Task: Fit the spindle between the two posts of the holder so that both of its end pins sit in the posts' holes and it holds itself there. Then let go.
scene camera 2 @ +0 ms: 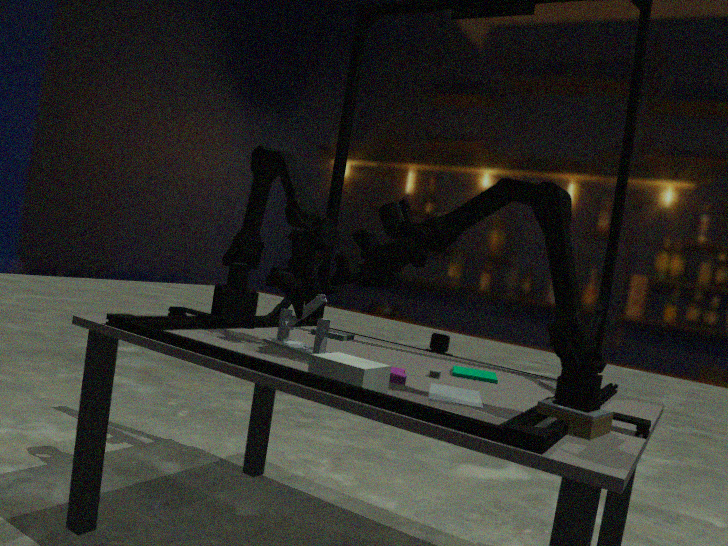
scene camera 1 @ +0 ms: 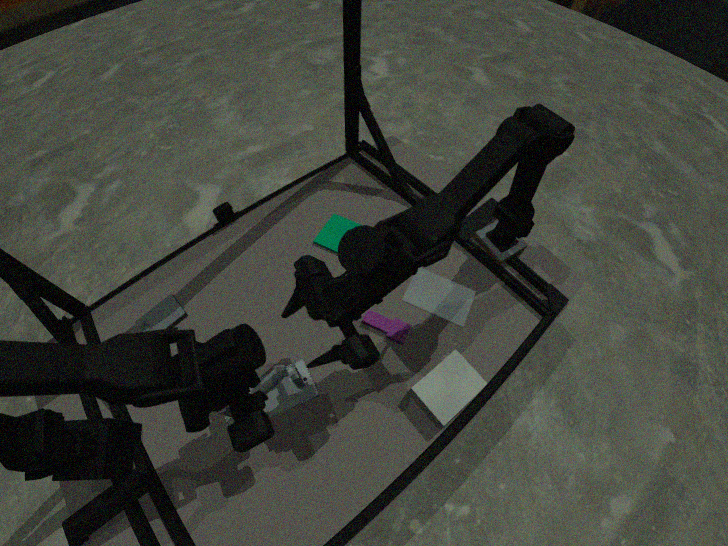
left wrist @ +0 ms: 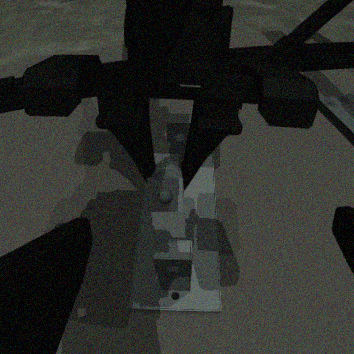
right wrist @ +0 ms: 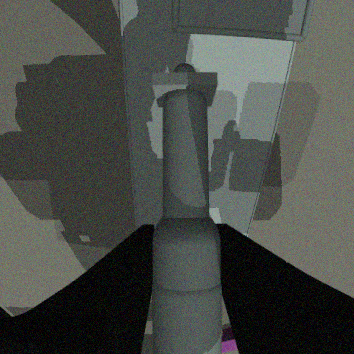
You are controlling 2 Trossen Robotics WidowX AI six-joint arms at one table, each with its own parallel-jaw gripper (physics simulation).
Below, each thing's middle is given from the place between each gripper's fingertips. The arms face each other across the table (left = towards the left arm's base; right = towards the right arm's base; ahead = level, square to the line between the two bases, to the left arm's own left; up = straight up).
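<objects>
My right gripper is 7 cm above the pale grey base plate [right wrist: 252, 73], 1 cm to the left of the plate and 1 cm past it. As for my left hand, it's 170 mm above the pale grey base plate, 10 mm short of the plate and 100 mm to the left of it.
</objects>
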